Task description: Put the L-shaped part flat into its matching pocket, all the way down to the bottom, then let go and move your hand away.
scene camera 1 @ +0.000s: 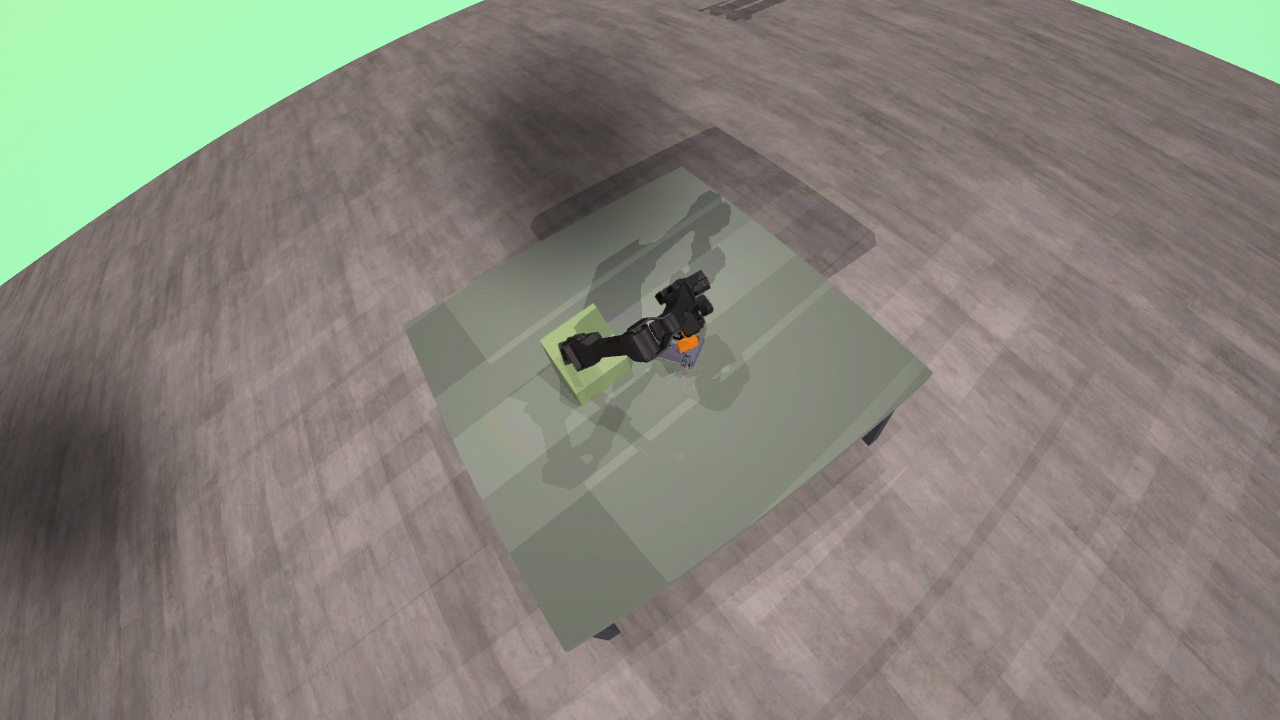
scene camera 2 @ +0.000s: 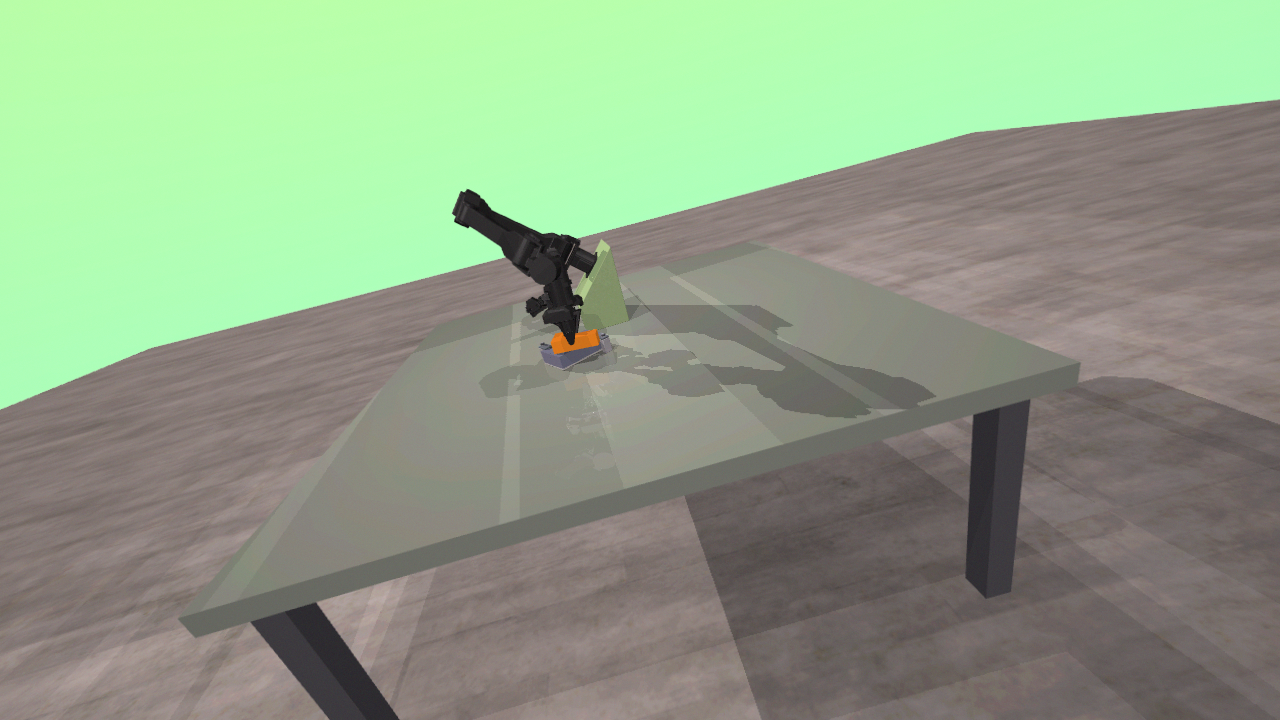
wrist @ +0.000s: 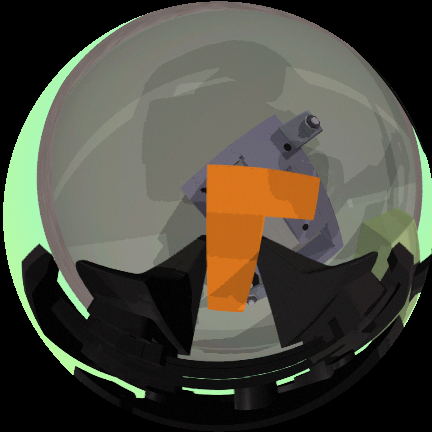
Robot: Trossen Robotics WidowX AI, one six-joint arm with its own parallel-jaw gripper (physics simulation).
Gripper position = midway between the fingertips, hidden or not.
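You'd find my gripper in the wrist view point(231, 241), and it's there in scene camera 1 point(686, 332) and scene camera 2 point(573, 342) as well.
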